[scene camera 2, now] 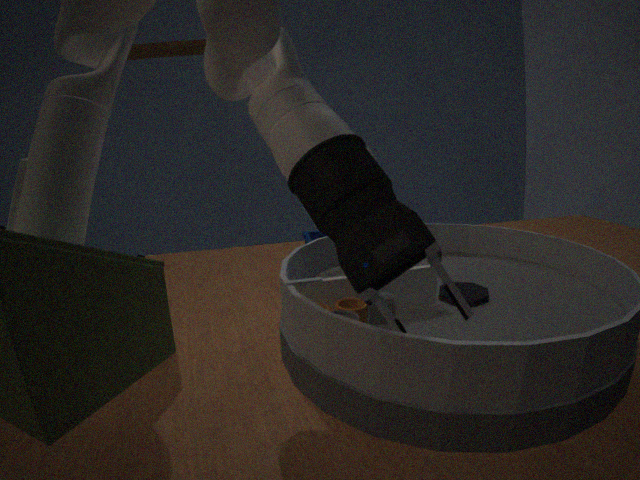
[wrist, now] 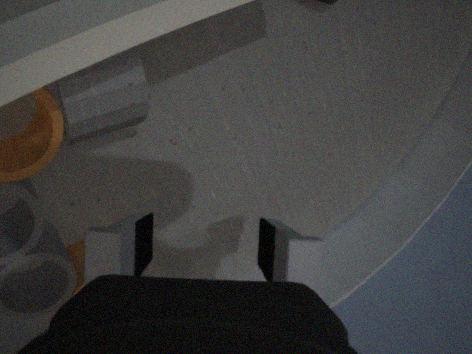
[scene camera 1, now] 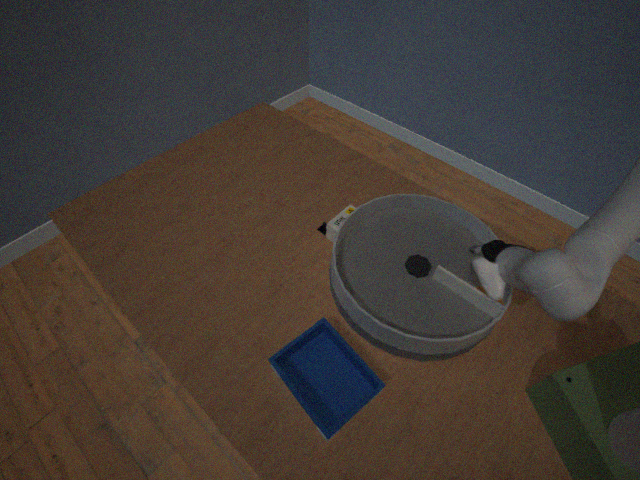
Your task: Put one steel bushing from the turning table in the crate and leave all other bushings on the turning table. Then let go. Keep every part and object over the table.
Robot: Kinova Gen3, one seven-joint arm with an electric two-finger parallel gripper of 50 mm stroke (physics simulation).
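Frame: origin at the arm's base, x right, y ahead, z up, level; millimetres.
Seen in the pictures: gripper, fingertip midpoint: (scene camera 2: 442,336) (wrist: 205,239); arm's base, origin of the base link: (scene camera 2: 48,245).
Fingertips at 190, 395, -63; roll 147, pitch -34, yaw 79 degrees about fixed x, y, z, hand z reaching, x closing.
Pixels of each thing's middle, then the offset from my fingertips to it, as dx, dy, dz. "pt": a spot on its surface instead.
- grey steel bushing, body centre: (wrist: 91,85) (scene camera 2: 378,308) -87, -28, -5
- orange bushing, body centre: (wrist: 3,116) (scene camera 2: 350,315) -86, -57, -8
- orange part, body centre: (wrist: 92,283) -1, -54, -8
- blue crate, body centre: (scene camera 2: 357,250) (scene camera 1: 325,376) -457, +64, -47
- pale divider, surface spot: (wrist: 125,37) (scene camera 1: 466,283) pt -108, -23, +26
- dark hub, body centre: (scene camera 2: 463,293) (scene camera 1: 418,265) -118, +92, -15
- small labelled box, surface spot: (scene camera 1: 338,223) pt -163, +320, -14
The round grey turning table (scene camera 1: 413,343) (scene camera 2: 465,382) (wrist: 325,125) has a raised wall. My gripper (scene camera 1: 474,250) (scene camera 2: 434,322) (wrist: 205,239) is open, tilted, with its fingers low inside that wall. A grey steel bushing (wrist: 105,102) lies on its side by the divider, ahead and left of the fingers. Two upright grey bushings, one (wrist: 16,220) above the other (wrist: 37,285), are at the wrist view's left edge. An orange bushing (scene camera 2: 351,303) (wrist: 56,125) stands near them; another orange part (wrist: 76,257) is mostly hidden behind the left finger. The blue crate (scene camera 1: 305,398) (scene camera 2: 312,236) shows no bushing inside.
A pale divider (scene camera 1: 467,291) (wrist: 125,37) runs from near the dark hub (scene camera 1: 417,265) (scene camera 2: 475,293) to the turning table's wall. A green block-like object (scene camera 1: 545,405) (scene camera 2: 87,320) stands near the arm. A small labelled box (scene camera 1: 338,223) adjoins the turning table's far side.
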